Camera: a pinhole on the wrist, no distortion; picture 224 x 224 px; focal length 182.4 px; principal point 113.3 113.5 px. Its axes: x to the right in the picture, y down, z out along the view. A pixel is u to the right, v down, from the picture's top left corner.
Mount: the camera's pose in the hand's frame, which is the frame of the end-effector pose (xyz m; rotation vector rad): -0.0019 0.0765 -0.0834 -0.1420 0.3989 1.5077
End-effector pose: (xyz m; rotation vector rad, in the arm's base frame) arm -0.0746 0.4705 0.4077 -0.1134 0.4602 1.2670
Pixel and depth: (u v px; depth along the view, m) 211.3 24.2 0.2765
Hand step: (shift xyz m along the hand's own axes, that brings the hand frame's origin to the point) 0.1799 0.2993 0.1015
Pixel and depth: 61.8 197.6 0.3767
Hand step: -0.1113 0.1147 0.3289
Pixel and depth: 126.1 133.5 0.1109
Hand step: 0.0048 0.1218 0.0186
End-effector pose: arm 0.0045 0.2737 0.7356 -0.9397 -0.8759 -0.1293
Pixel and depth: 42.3 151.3 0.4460
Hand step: -0.0204 0.0691 0.4036
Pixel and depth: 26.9 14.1 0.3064
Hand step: 0.2122 0.0311 0.2247
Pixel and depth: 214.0 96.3 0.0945
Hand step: 0.0234 0.1565 -0.0150
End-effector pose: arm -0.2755 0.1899 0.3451 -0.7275 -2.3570 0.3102
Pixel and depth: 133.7 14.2 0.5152
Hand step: 0.3618 0.2837 0.3316
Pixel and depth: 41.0 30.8 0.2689
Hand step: 0.1620 0.0579 0.1836
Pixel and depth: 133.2 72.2 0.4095
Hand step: 0.1588 0.2491 0.2668
